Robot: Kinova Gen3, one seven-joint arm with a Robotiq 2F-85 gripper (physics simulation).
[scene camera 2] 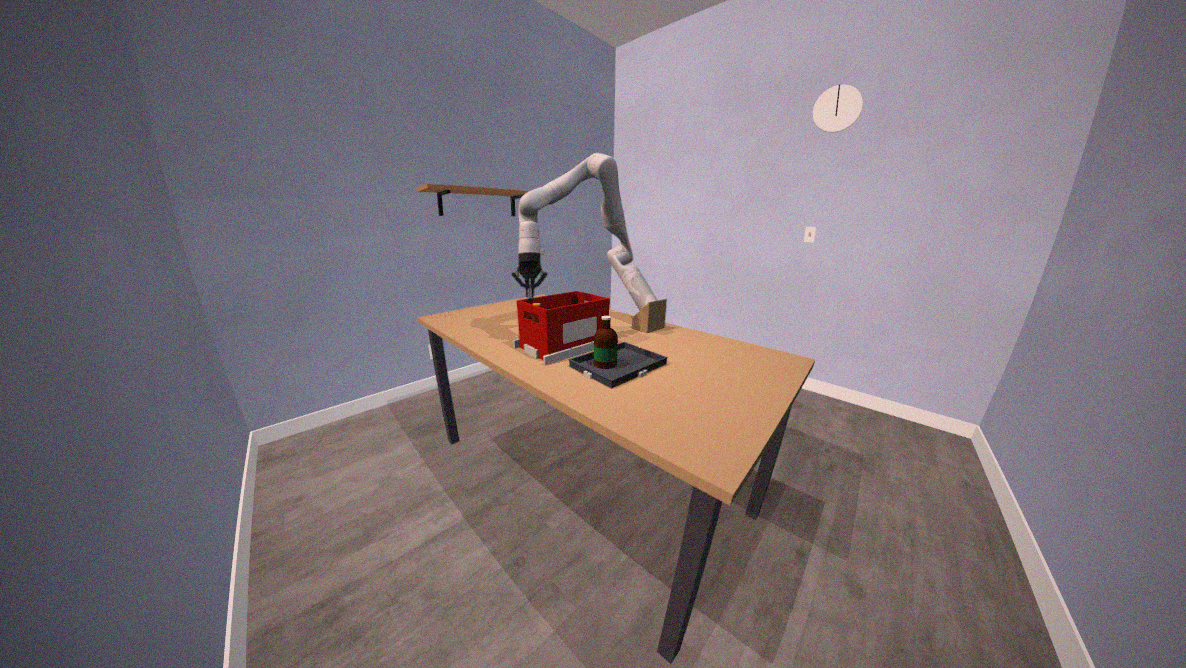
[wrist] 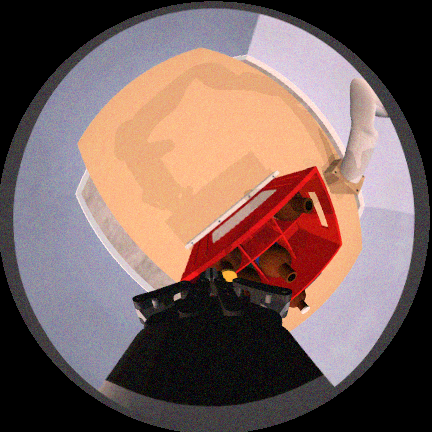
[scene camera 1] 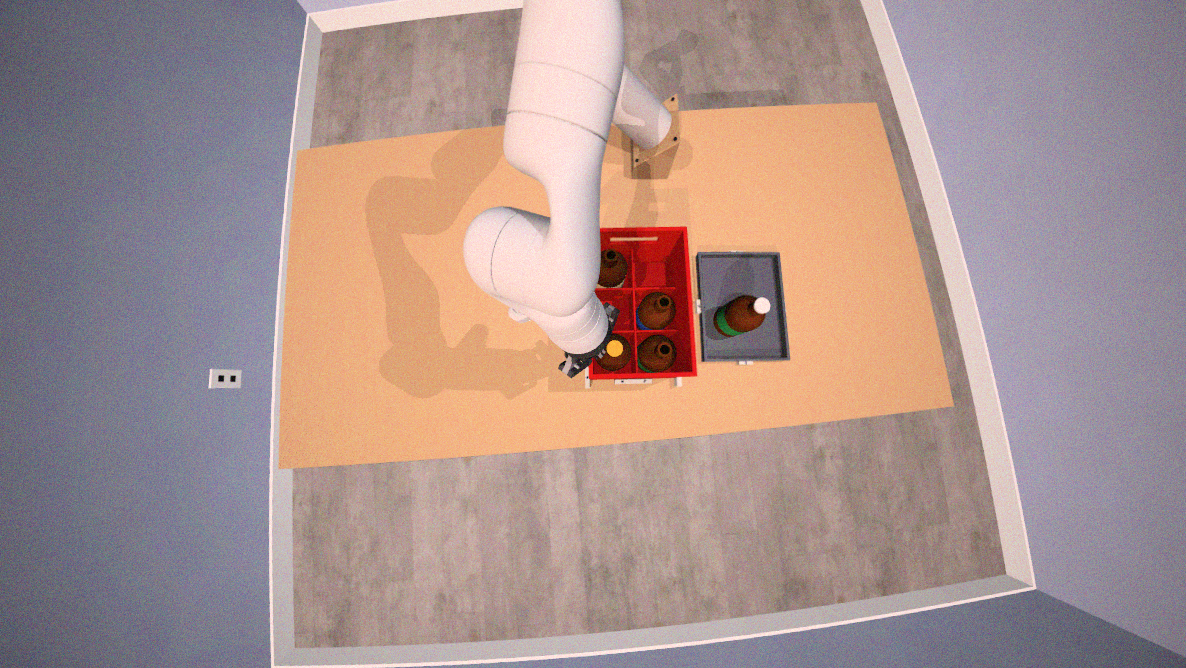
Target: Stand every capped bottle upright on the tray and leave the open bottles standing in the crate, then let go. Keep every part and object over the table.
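Frame: origin at the arm's base, x ahead, y left, z up, level; millimetres.
Seen in the pictures: gripper, between the fingertips: [scene camera 2: 530, 299] [wrist: 211, 273]; arm's base, origin of its link: [scene camera 2: 650, 308] [wrist: 349, 172] [scene camera 1: 653, 128].
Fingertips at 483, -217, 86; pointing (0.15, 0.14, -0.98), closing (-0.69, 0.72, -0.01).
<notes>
Offsets run from my fingertips to a thing's top centre, as dx, dy, dz. Level surfaces: height alone.
The red crate {-79, +89, +0} [scene camera 1: 692, 331] [scene camera 2: 535, 333] [wrist: 205, 260] holds a brown bottle with a yellow cap {-3, +30, -13} [scene camera 1: 614, 348] [scene camera 2: 536, 304] [wrist: 229, 276] in its near left compartment in scene camera 1. Open brown bottles {-175, +56, -13} [scene camera 1: 611, 269] {-70, +134, -13} [scene camera 1: 655, 311] {+15, +117, -13} [scene camera 1: 656, 354] [wrist: 275, 262] stand in other compartments. A white-capped bottle with a green label {-32, +312, -16} [scene camera 1: 736, 316] [scene camera 2: 605, 342] [wrist: 298, 300] stands upright on the dark tray {-60, +345, -150} [scene camera 1: 784, 307] [scene camera 2: 655, 365]. My gripper [scene camera 2: 530, 296] [wrist: 211, 273] is shut and empty, its fingertips just left of the yellow cap in the wrist view. The arm hides part of the crate in scene camera 1.
The wooden table {dz -176} [scene camera 1: 854, 248] [scene camera 2: 713, 398] [wrist: 215, 125] bears the crate and the tray side by side. White strips [scene camera 1: 632, 381] [wrist: 232, 210] run along the crate's base. The arm's base mount [scene camera 1: 659, 145] [scene camera 2: 649, 316] [wrist: 345, 178] stands at the table's back edge. A wall shelf [scene camera 2: 473, 190] is behind.
</notes>
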